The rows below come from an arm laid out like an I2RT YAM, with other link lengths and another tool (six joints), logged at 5 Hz.
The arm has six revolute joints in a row. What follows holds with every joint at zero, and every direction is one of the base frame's. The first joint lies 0.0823 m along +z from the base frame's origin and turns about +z. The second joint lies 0.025 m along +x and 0.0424 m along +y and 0.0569 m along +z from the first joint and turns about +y. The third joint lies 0.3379 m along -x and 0.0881 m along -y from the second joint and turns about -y. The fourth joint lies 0.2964 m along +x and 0.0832 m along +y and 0.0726 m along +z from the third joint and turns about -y. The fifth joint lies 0.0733 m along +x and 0.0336 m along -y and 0.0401 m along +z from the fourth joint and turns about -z. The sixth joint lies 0.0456 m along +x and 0.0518 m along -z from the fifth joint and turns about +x. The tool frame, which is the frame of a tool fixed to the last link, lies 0.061 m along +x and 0.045 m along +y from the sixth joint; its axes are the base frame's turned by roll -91.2, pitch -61.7 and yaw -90 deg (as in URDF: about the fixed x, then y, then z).
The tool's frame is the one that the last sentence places.
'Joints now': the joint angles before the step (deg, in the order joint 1, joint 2, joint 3, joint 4, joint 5, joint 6). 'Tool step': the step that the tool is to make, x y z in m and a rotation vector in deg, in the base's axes. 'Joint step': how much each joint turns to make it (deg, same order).
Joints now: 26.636 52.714 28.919 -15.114 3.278 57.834
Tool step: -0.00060 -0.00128 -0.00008 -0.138 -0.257 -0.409
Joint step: 0.018 -0.350 -0.199 0.012 0.482 0.082
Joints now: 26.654 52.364 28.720 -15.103 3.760 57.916
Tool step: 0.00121 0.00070 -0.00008 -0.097 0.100 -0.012
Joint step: 0.045 0.385 0.179 0.073 0.070 0.003
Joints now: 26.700 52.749 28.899 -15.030 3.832 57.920
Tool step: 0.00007 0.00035 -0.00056 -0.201 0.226 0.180
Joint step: -0.002 0.171 0.103 -0.214 -0.092 -0.175
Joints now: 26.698 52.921 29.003 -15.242 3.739 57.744
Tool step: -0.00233 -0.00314 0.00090 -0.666 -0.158 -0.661
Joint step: -0.022 -0.908 0.002 -1.059 0.917 -0.112
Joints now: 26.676 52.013 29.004 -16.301 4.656 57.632
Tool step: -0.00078 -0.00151 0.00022 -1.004 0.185 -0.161
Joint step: -0.045 -0.189 0.336 -1.093 0.608 -0.556
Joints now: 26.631 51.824 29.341 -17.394 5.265 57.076
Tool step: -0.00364 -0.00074 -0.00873 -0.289 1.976 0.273
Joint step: 0.000 0.096 -0.686 -1.140 -0.617 0.297
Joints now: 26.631 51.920 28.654 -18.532 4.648 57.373
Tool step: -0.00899 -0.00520 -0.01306 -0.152 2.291 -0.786
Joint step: 0.042 -1.339 -1.854 -1.701 -0.001 1.221
